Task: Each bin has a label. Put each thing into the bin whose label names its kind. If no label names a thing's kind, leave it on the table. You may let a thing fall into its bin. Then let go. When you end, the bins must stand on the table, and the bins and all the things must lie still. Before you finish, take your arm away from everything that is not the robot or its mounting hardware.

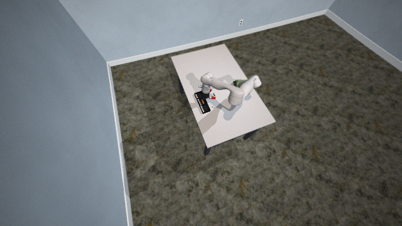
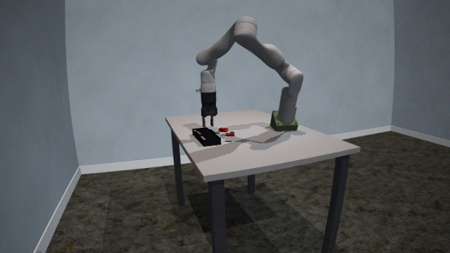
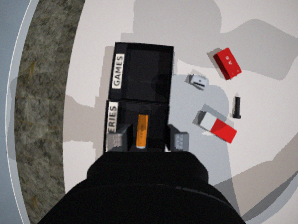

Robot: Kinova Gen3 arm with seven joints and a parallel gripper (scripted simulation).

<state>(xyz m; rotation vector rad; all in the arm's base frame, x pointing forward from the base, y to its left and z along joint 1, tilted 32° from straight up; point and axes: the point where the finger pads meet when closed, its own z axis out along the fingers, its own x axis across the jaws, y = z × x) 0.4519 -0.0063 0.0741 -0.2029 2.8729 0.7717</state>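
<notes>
My hand is 12 cm past the red block, 11 cm to the left of it and 7 cm above it. Also, from my hand: grey screw 8 cm behind, 10 cm to the left, 7 cm below; then grey-white piece 7 cm behind, 8 cm to the right, 7 cm below; then orange battery 1 cm ahead, 1 cm to the left, 7 cm below.
</notes>
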